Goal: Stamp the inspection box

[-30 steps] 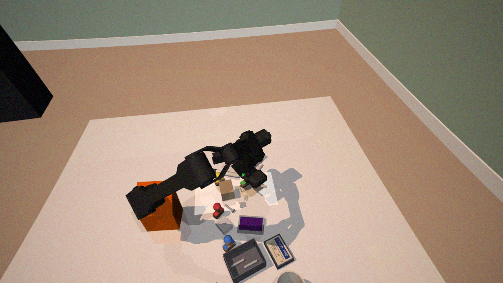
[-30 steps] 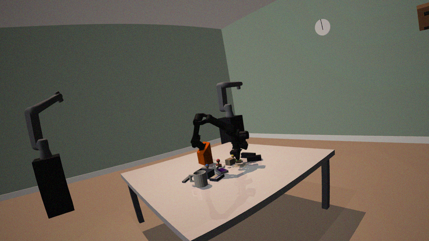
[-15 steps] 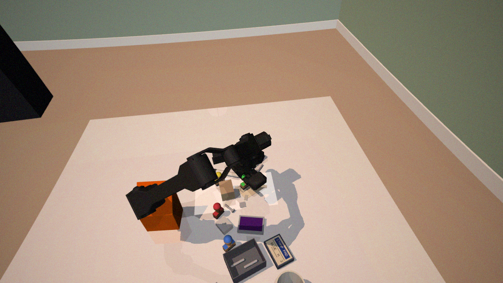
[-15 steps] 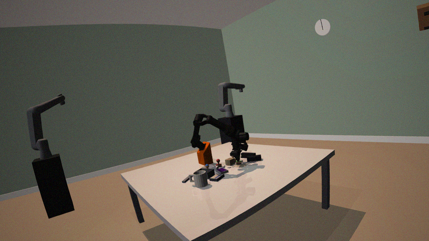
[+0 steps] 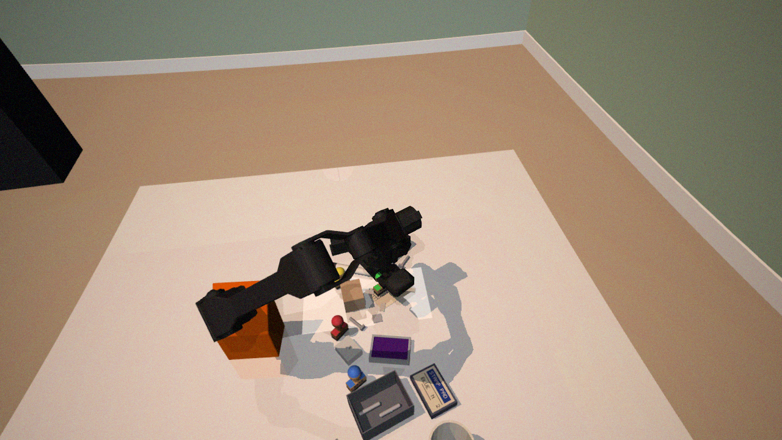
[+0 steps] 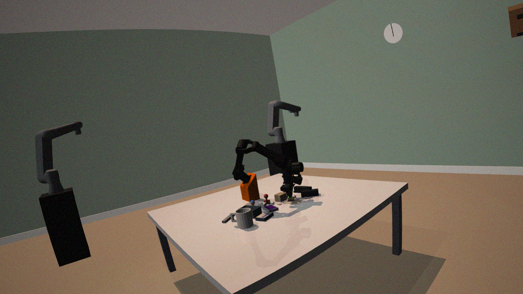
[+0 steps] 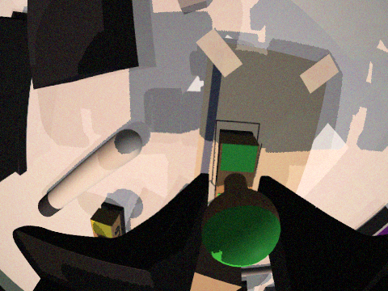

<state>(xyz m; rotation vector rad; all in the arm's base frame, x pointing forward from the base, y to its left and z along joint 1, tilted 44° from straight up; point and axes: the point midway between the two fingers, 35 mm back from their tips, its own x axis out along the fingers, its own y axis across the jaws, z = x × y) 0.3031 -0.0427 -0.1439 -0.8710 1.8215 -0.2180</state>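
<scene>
The green-knobbed PASS stamp is right at my gripper tip. Round my gripper tip: tan block: 8 cm behind, 1 cm to the right; then tan card: 3 cm below, 2 cm ahead, 1 cm to the right; then yellow-knobbed stamp: 10 cm behind, 5 cm to the left, 1 cm below.
</scene>
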